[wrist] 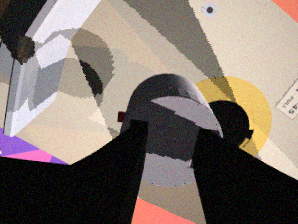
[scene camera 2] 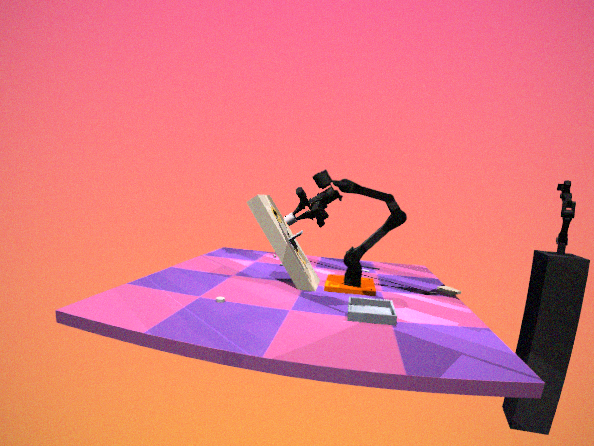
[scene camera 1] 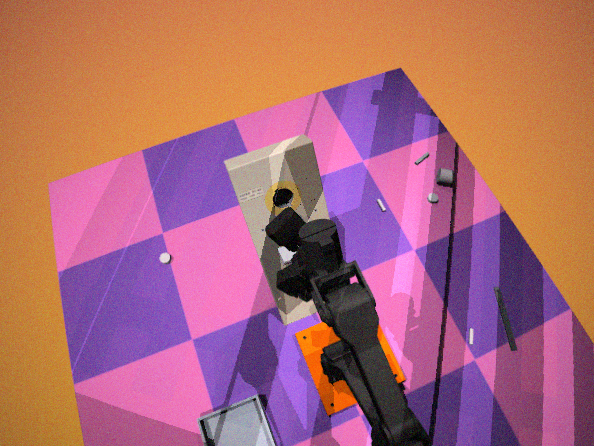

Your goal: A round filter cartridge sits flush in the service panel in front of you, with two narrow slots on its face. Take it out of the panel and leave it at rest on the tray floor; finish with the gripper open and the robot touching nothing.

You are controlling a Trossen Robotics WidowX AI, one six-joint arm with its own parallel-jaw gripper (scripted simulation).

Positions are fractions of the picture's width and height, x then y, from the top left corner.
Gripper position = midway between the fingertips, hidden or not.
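Observation:
A round filter cartridge (wrist: 0.59, 0.48) and a grey tray (scene camera 2: 0.63, 0.70) share the scene with the gripper (scene camera 1: 0.50, 0.51), and the wrist view shows the gripper (wrist: 0.57, 0.60) too.

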